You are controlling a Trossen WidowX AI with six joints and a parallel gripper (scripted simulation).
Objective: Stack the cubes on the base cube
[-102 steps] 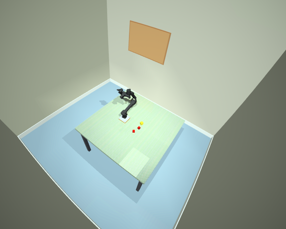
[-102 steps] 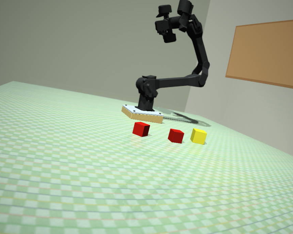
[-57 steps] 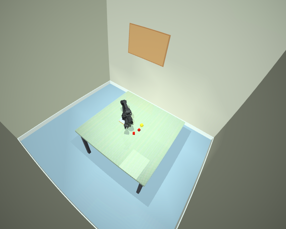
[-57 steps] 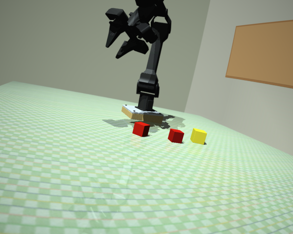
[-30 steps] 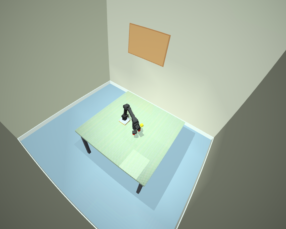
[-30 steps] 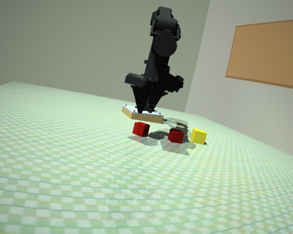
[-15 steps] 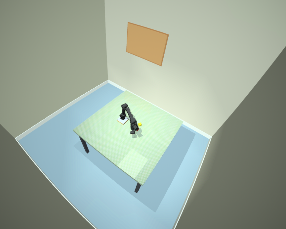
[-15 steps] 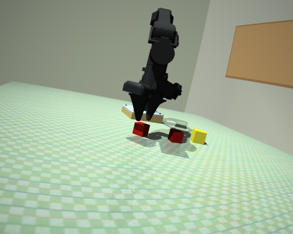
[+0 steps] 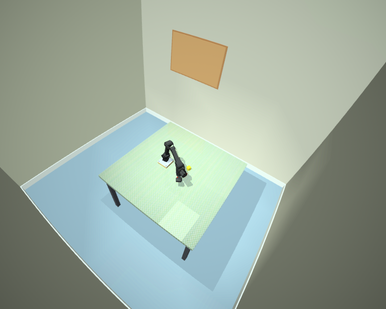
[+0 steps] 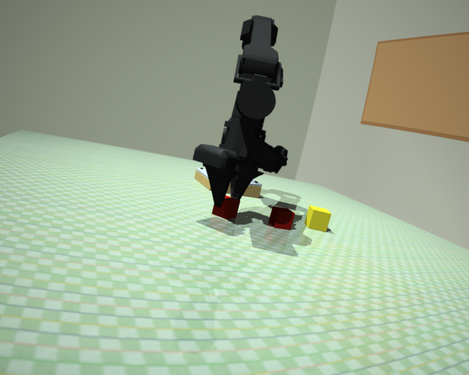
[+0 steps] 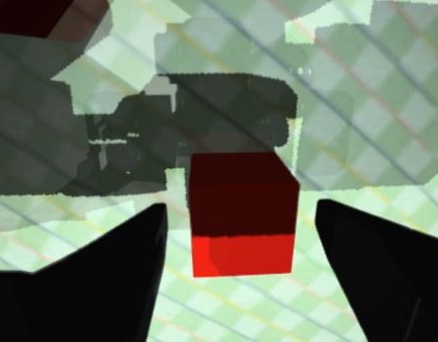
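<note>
My gripper tip is now 200 mm to the right of the yellow cube and 40 mm short of it.
</note>
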